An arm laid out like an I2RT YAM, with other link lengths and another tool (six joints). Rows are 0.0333 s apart.
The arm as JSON. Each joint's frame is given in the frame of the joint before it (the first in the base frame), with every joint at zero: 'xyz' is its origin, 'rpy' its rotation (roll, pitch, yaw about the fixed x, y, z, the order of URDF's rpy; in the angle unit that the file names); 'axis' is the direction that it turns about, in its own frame. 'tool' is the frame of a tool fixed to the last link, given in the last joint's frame.
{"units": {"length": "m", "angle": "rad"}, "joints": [
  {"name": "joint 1", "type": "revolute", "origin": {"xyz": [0.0, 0.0, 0.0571], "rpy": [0.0, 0.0, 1.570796]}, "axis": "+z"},
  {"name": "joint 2", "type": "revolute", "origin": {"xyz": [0.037, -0.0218, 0.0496], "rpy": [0.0, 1.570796, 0.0]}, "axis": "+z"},
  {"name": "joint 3", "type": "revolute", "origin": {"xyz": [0.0, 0.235, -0.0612], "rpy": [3.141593, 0.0, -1.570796]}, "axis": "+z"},
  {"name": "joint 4", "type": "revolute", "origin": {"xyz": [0.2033, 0.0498, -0.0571], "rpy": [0.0, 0.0, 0.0]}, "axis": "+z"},
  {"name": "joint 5", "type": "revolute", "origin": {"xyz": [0.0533, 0.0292, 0.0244], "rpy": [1.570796, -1.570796, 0.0]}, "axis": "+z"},
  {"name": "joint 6", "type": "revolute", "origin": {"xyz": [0.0, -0.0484, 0.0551], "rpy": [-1.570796, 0.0, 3.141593]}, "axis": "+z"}
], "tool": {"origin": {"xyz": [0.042, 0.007, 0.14], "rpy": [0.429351, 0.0, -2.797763]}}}
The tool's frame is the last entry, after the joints.
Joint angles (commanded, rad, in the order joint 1, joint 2, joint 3, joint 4, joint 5, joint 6), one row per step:
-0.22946 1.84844 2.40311 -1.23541 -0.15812 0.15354
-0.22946 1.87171 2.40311 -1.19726 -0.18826 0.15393
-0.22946 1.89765 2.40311 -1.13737 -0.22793 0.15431
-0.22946 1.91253 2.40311 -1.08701 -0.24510 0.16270
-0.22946 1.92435 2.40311 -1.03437 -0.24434 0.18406
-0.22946 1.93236 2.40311 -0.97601 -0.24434 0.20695
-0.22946 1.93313 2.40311 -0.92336 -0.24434 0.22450
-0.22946 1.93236 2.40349 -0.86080 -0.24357 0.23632
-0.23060 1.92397 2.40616 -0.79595 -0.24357 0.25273
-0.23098 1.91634 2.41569 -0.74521 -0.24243 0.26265
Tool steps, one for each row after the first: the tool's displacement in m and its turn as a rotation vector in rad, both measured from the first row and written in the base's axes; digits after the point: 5 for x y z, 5 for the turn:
0.01026 0.00313 -0.00106 0.01523 -0.01877 0.02332
0.02364 0.00717 0.00095 0.03100 -0.05721 0.05485
0.03349 0.00781 0.00492 0.03877 -0.09370 0.06451
0.04339 0.00506 0.01025 0.04538 -0.13274 0.05295
0.05270 0.00255 0.01863 0.05183 -0.18119 0.04227
0.05900 0.00080 0.02921 0.05397 -0.23128 0.03540
0.06519 -0.00098 0.04276 0.04835 -0.29289 0.03218
0.06849 -0.00258 0.06169 0.04443 -0.36645 0.02768
0.06933 -0.00334 0.07996 0.03660 -0.43225 0.02625

